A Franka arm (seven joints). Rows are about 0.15 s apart.
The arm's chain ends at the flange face. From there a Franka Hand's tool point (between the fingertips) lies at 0.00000 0.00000 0.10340 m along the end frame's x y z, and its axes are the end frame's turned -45 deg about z.
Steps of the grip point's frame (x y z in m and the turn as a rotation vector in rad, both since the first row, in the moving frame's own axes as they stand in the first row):
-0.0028, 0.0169, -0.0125, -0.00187, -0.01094, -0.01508
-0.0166, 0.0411, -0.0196, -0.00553, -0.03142, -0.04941
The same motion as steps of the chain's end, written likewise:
0.0106, 0.0130, -0.0125, -0.00906, -0.00641, -0.01508
0.0191, 0.0381, -0.0195, -0.02613, -0.01831, -0.04941

